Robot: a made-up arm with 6 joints.
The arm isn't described. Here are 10 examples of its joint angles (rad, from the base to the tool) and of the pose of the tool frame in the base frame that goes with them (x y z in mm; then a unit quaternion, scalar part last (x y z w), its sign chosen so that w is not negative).
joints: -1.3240 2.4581 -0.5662 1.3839 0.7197 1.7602
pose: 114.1 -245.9 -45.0 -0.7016 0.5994 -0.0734 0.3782
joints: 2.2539 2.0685 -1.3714 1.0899 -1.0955 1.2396
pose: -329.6 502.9 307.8 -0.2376 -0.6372 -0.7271 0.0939
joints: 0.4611 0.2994 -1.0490 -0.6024 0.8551 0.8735
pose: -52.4 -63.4 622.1 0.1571 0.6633 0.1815 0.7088
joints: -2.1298 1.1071 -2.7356 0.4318 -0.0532 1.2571
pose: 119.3 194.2 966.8 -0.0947 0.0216 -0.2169 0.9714
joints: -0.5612 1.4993 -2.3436 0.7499 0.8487 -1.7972
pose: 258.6 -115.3 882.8 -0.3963 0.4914 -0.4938 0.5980
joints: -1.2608 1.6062 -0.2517 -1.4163 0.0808 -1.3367
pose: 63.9 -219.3 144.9 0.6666 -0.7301 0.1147 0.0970
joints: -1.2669 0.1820 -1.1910 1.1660 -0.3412 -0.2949
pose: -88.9 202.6 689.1 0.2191 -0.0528 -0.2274 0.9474
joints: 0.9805 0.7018 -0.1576 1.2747 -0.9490 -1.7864
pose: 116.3 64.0 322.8 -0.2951 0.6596 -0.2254 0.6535
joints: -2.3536 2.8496 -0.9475 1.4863 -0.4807 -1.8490
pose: -255.4 -205.4 -203.6 -0.7952 -0.5501 -0.0464 0.2509
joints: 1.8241 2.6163 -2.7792 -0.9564 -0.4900 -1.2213
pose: -223.0 741.0 469.0 -0.3752 -0.3444 -0.0302 0.8601
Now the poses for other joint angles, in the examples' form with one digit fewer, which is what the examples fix.
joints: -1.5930 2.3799 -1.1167 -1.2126 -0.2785 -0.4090
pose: 9 -529 7 -0.039 0.961 -0.246 0.119
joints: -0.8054 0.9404 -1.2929 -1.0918 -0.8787 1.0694
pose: 146 -75 740 -0.173 0.417 -0.164 0.877
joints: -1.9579 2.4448 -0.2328 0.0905 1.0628 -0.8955
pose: -32 -94 53 -0.387 -0.573 -0.717 0.092
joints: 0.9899 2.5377 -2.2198 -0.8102 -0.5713 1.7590
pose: 406 674 302 -0.140 0.629 0.707 0.291
